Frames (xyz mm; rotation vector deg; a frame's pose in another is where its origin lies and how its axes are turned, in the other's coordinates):
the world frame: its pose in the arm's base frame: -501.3 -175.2 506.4 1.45 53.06 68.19
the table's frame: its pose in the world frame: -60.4 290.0 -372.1 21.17 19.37 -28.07
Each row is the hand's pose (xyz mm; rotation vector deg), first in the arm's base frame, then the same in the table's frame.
Working: the arm's base frame: its pose in the table's frame: 602.0 -305.9 857.3 5.98 -77.36 -32.44

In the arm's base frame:
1: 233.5 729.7 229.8 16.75 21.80 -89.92
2: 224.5 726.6 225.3 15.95 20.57 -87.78
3: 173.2 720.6 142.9 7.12 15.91 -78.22
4: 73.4 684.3 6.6 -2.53 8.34 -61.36
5: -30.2 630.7 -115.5 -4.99 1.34 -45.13
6: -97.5 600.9 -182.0 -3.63 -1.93 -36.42
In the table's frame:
1: 648.3 276.6 1403.5 86.60 -42.21 -87.06
2: 650.5 276.8 1393.2 84.32 -44.19 -86.46
3: 720.5 274.0 1325.7 69.70 -50.48 -87.00
4: 826.1 253.1 1190.5 48.47 -60.66 -82.73
5: 912.2 222.5 1048.5 33.50 -70.63 -73.04
6: 957.8 210.1 961.3 27.76 -75.79 -65.63

